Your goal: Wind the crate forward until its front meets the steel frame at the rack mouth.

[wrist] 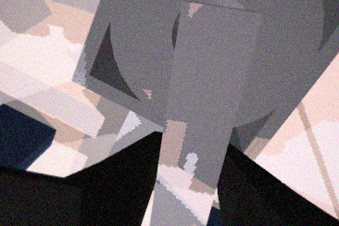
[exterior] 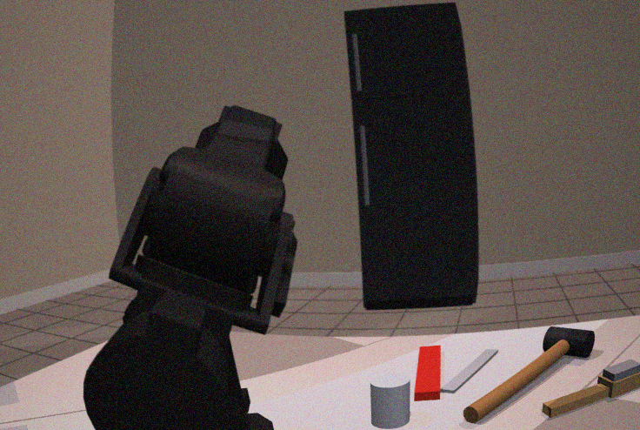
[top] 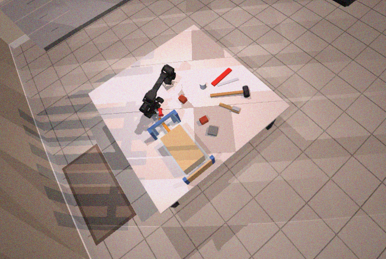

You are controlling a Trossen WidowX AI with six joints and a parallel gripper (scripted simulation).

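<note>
My gripper tip is now 20 mm below the winch handle, 10 mm to the right of it and 10 mm short of it. Also, from my gripper tip: clear-panelled cubby: 360 mm ahead, 40 mm to the left, 20 mm above; then grey hand winch: 60 mm below, 60 mm behind, 30 mm to the right; then red knob: 50 mm ahead, 50 mm above, 20 mm to the left.
</note>
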